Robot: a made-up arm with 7 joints.
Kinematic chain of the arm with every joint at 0, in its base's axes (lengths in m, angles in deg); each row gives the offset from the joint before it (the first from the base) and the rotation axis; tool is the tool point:
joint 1: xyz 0 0 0.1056 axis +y
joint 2: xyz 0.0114 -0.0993 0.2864 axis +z
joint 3: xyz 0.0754 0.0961 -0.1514 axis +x
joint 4: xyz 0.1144 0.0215 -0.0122 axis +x
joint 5: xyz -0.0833 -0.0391 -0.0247 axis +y
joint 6: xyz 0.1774 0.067 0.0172 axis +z
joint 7: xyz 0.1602 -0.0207 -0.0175 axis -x
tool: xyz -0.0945 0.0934 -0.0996
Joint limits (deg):
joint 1: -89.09..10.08
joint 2: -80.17..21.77
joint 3: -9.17..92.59
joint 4: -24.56..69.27
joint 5: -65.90..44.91
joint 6: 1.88..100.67
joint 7: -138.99..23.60
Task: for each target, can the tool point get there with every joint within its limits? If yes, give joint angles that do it. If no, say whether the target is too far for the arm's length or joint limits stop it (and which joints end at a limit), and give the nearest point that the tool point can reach.
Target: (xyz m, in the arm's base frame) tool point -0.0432 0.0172 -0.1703
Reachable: no: joint limits stop it (at a limit: joint 1, joint 2, joint 3, joint 5, joint 7) | nearest point 0.0807 0.0599 -0.0590 | short by 0.172 m
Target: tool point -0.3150 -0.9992 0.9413
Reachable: no: too far | nearest point -0.1439 -0.4001 0.4873 | short by 0.771 m
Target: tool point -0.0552 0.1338 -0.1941
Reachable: no: joint limits stop it (at a limit: joint 1, joint 2, joint 3, joint 5, joint 7) | nearest point 0.0733 0.1353 -0.0659 | short by 0.181 m
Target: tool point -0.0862 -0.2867 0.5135
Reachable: yes | joints -73.16 -51.30 37.14 20.17 24.45 30.34 -122.04
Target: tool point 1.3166 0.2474 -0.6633
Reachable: no: too far | nearest point 0.4149 0.0015 0.0167 | short by 1.156 m
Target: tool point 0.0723 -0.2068 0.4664
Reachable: yes | joints -25.64 -42.12 84.13 15.67 -5.30 54.69 -63.26
